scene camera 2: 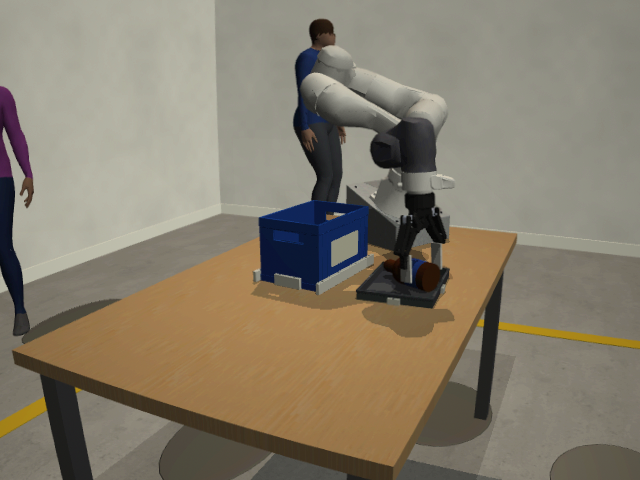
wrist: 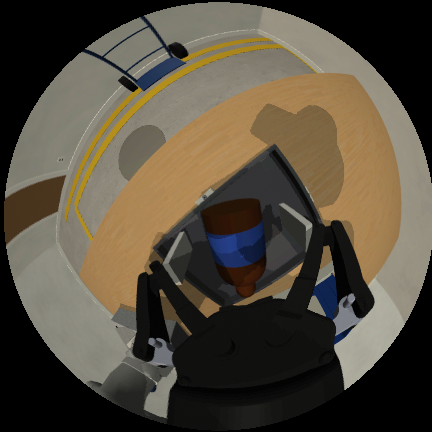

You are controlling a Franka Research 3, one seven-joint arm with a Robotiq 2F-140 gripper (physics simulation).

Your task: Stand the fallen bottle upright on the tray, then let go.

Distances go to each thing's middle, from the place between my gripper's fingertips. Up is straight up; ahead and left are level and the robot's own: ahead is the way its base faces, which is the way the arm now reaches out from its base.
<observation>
Right now the brown bottle [scene camera 2: 425,276] is 40 mm to the right of my hand and 10 mm behind it.
</observation>
